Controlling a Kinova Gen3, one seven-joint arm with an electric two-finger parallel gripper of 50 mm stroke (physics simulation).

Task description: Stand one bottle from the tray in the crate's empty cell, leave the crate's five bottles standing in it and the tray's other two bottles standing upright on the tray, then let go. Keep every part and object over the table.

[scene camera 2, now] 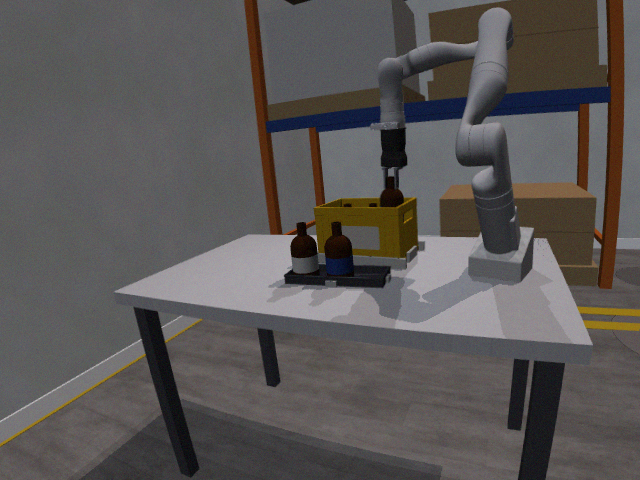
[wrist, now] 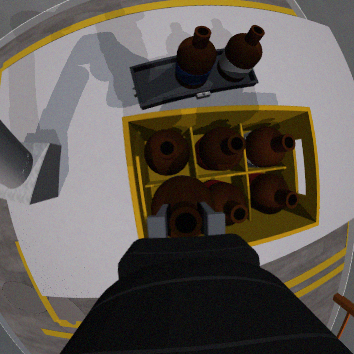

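Seen in the pictures: gripper, fingertip midpoint: (scene camera 2: 391, 188) (wrist: 183, 213); arm's base, link origin: (scene camera 2: 501, 242) (wrist: 16, 168).
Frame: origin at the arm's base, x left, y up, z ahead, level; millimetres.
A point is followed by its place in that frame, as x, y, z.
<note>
My gripper (scene camera 2: 391, 180) @[-57, 134, 339] (wrist: 183, 213) @[-57, 134, 339] is shut on the neck of a brown bottle (scene camera 2: 391, 197) @[-26, 111, 326] (wrist: 177, 192) @[-37, 130, 333]. The bottle is upright, its lower part inside the yellow crate (scene camera 2: 357, 210) @[64, 86, 394] (wrist: 220, 111) @[56, 92, 392], at the corner cell nearest the gripper in the wrist view; its shoulder stands above the rim in the scene view. Its base is hidden. The crate's five other bottles stand in the other cells. On the dark tray (scene camera 2: 369, 280) @[220, -62, 280] (wrist: 155, 85) @[170, -75, 302], a bottle with a blue label (scene camera 2: 338, 253) @[228, 5, 362] (wrist: 196, 57) @[172, 36, 377] and a bottle with a white label (scene camera 2: 303, 253) @[252, 3, 459] (wrist: 242, 52) @[197, 32, 465] stand upright.
The crate stands behind the tray on the white table (scene camera 2: 217, 289) @[396, -81, 667] (wrist: 95, 240) @[-176, -81, 151]. Grey blocks (scene camera 2: 411, 254) @[-21, -61, 267] sit at the crate's foot. The robot base (scene camera 2: 498, 263) @[60, -39, -5] (wrist: 45, 172) @[-13, -25, 67] is to the right in the scene view. A rack post (scene camera 2: 263, 155) rises behind the table.
</note>
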